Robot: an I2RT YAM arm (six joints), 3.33 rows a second.
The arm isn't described. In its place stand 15 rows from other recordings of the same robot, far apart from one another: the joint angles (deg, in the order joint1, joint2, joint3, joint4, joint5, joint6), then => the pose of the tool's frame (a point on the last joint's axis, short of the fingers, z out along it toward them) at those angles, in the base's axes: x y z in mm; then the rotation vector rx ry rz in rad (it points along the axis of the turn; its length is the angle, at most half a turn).
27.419 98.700 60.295 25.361 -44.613 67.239 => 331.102 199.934 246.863 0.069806 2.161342 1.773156
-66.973 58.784 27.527 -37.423 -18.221 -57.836 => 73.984 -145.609 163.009 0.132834 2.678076 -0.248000
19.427 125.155 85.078 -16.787 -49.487 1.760 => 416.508 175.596 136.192 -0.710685 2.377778 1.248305
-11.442 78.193 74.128 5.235 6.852 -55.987 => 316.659 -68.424 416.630 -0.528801 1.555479 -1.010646
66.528 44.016 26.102 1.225 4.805 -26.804 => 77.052 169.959 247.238 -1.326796 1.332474 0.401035
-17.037 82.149 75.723 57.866 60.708 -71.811 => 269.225 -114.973 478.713 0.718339 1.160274 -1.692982
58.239 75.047 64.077 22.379 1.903 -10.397 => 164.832 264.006 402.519 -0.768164 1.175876 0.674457
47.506 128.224 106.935 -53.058 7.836 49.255 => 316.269 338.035 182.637 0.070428 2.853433 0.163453
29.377 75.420 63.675 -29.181 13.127 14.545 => 254.699 134.103 306.685 -0.174270 2.260038 0.144900
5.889 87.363 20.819 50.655 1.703 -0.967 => 264.519 26.221 146.349 -0.089798 1.845927 0.032476
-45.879 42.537 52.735 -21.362 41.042 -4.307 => 91.072 -127.486 374.886 1.163194 1.494907 -1.244740
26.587 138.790 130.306 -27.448 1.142 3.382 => 499.773 249.333 246.316 -0.433646 2.167997 0.270412
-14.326 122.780 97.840 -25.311 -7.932 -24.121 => 466.531 -114.072 202.553 -0.269238 2.425851 -0.130680
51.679 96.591 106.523 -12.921 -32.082 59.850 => 224.078 314.013 471.683 -0.390214 1.974567 1.837764
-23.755 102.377 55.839 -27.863 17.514 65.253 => 286.462 -137.781 130.837 1.982420 1.933703 -0.264475
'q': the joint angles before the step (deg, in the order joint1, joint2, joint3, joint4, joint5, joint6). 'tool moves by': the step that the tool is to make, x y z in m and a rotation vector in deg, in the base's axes. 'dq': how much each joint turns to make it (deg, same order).
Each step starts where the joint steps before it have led.
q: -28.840 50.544 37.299 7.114 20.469 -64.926
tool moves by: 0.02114 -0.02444 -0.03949 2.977 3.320 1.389
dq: -3.323 9.902 -3.125 8.590 -4.787 0.196
